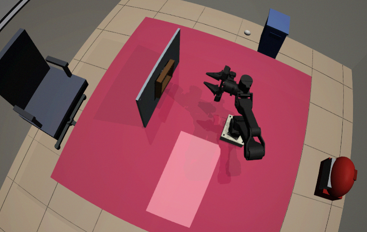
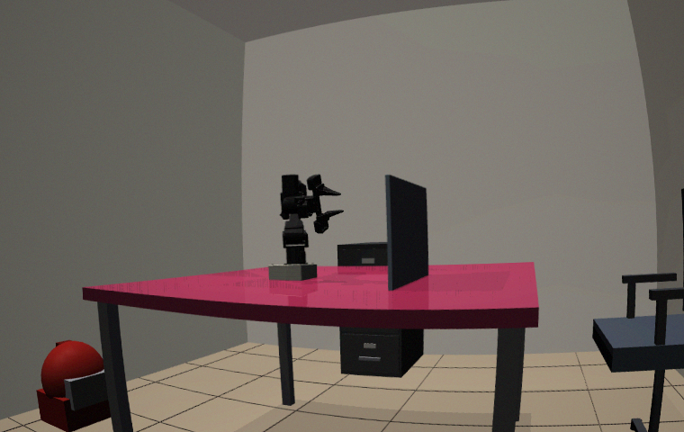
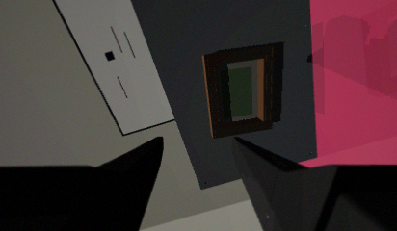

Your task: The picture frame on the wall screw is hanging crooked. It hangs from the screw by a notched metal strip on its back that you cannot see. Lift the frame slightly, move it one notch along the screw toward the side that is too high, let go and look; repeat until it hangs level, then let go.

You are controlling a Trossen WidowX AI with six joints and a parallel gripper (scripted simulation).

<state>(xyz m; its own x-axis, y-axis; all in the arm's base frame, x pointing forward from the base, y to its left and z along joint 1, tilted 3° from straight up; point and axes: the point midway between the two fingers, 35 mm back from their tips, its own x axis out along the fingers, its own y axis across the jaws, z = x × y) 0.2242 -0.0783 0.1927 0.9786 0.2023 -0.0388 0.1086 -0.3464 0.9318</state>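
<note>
The brown wooden picture frame is 190 mm ahead of my gripper tip, 90 mm below it and 70 mm to the left of it. From my gripper tip the other things lie so: wall panel: 200 mm ahead, 100 mm below, 60 mm to the left.
</note>
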